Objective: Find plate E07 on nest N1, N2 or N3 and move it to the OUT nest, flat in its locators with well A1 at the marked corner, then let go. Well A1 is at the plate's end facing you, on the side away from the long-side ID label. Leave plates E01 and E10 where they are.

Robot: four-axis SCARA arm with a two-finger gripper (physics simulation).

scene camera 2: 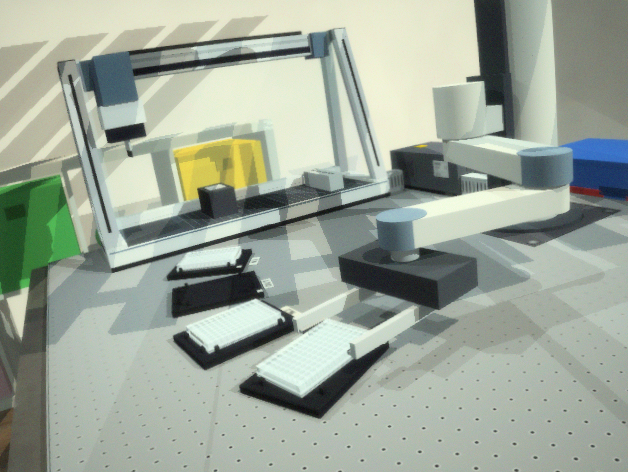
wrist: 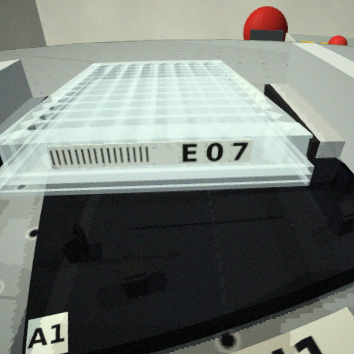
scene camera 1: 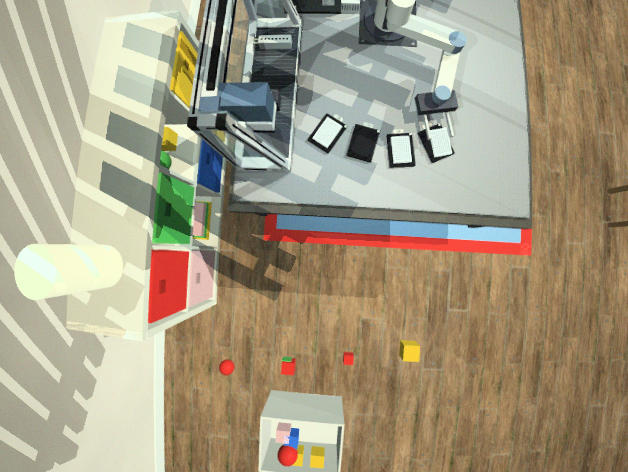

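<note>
My gripper is shut on plate E07, a clear 96-well plate, held level. It is a little above the black nest at the right end of the row, offset from it. In the wrist view the E07 label faces the camera, and the nest's A1 mark is at lower left. An empty black nest is second from the left. Two other plates, one far left, one beside E07, sit on nests; their IDs are unreadable.
A gantry frame stands along the table's left side, with a dark block and a pale box on its deck. The neighbouring plate's nest is close beside the left finger in scene camera 2.
</note>
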